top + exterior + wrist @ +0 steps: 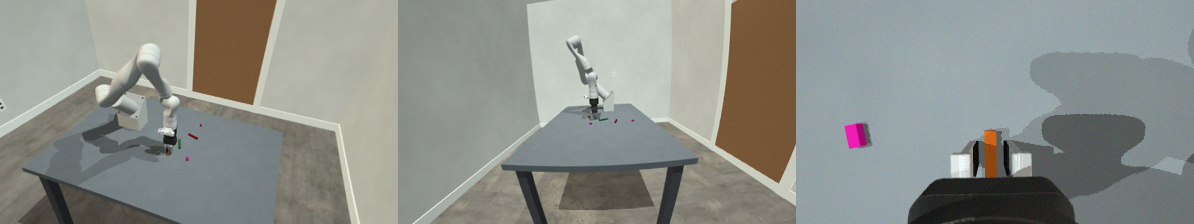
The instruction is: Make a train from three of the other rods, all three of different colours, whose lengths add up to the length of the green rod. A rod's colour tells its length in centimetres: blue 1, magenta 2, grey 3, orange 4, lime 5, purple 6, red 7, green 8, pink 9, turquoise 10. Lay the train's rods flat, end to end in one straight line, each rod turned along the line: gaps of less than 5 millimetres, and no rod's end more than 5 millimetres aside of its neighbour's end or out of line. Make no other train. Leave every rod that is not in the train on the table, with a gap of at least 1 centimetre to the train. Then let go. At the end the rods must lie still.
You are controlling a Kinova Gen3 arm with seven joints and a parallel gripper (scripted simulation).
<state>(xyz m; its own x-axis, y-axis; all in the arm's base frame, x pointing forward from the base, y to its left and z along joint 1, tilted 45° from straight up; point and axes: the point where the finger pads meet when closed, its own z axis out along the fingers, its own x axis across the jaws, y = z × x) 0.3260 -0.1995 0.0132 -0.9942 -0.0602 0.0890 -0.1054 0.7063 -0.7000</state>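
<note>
Now: the orange rod 10 mm below my hand. From my hand the other things lie so: grey rod (40 mm to the left, 10 mm below); then blue rod (60 mm to the left, 10 mm below, 10 mm behind); then green rod (100 mm to the left, 30 mm ahead, 10 mm below).
</note>
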